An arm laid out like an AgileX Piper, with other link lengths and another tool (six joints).
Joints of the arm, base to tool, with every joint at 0 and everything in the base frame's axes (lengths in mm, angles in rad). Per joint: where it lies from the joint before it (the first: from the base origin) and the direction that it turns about. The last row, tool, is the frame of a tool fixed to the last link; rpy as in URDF.
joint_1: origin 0 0 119.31 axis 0 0 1
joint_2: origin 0 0 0 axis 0 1 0
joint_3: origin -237.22 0 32.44 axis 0 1 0
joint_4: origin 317.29 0 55.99 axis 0.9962 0 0.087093
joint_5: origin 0 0 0 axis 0 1 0
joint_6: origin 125.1 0 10.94 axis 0.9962 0 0.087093
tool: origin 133.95 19 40.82 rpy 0.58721 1.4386 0.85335
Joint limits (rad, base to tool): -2.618..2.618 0..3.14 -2.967..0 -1.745..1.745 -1.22..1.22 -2.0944..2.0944
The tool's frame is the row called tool.
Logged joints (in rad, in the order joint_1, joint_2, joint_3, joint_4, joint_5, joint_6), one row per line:
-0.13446, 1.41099, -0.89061, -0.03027, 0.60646, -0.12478
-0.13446, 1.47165, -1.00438, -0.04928, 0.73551, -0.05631
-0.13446, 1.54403, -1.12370, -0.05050, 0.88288, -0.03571
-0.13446, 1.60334, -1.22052, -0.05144, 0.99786, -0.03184
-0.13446, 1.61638, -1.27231, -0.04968, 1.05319, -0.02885
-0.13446, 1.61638, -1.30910, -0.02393, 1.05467, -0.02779
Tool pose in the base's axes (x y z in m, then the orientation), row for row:
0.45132, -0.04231, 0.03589, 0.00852, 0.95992, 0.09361, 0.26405
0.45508, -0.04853, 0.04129, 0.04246, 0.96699, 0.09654, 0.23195
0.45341, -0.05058, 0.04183, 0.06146, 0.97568, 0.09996, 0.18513
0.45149, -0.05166, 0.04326, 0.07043, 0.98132, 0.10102, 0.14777
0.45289, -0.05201, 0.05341, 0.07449, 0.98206, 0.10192, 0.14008
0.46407, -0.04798, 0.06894, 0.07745, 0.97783, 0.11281, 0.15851
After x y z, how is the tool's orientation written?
As a quaternion, x y z w.
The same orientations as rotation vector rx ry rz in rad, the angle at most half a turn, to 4 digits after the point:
0.0230, 2.5947, 0.2530
0.1167, 2.6577, 0.2653
0.1732, 2.7494, 0.2817
0.2026, 2.8228, 0.2906
0.2152, 2.8372, 0.2944
0.2215, 2.7960, 0.3226

